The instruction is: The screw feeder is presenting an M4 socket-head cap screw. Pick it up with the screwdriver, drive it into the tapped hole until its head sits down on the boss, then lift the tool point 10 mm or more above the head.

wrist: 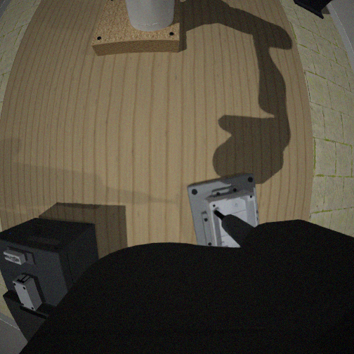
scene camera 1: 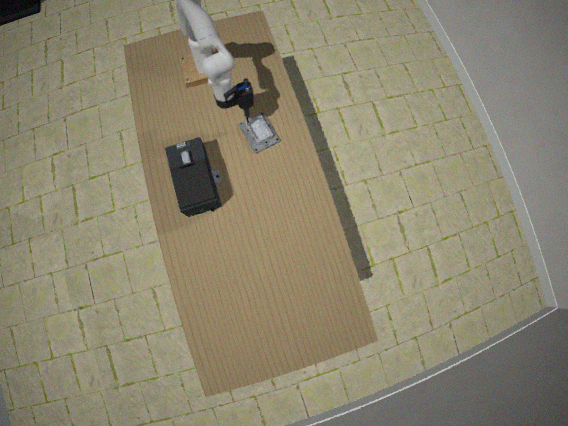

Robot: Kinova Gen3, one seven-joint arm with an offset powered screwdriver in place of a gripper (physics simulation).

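Note:
The black screwdriver [scene camera 1: 247, 119] [wrist: 217, 213] points down at the grey fixture plate [scene camera 1: 257, 149] [wrist: 198, 202]. Its tip is over or at one corner of the pale raised block [scene camera 1: 262, 128] [wrist: 238, 206] on that plate, beside a small dark hole [wrist: 214, 205]. Whether the tip touches the block is too small to tell. No screw can be made out at the tip, and the tapped hole and its boss cannot be told apart from the other holes. The black screw feeder [scene camera 1: 195, 182] [wrist: 47, 240] stands apart from the plate; no screw can be made out on it.
The feeder carries a silver block [scene camera 1: 186, 157] [wrist: 27, 291] and a small side tab [scene camera 1: 217, 176]. The white arm [scene camera 1: 218, 65] [wrist: 150, 12] rises from a wooden base board [scene camera 1: 196, 80] [wrist: 135, 36] on the wooden table [scene camera 1: 270, 260] [wrist: 125, 115]. The black tool body hides the lower wrist view.

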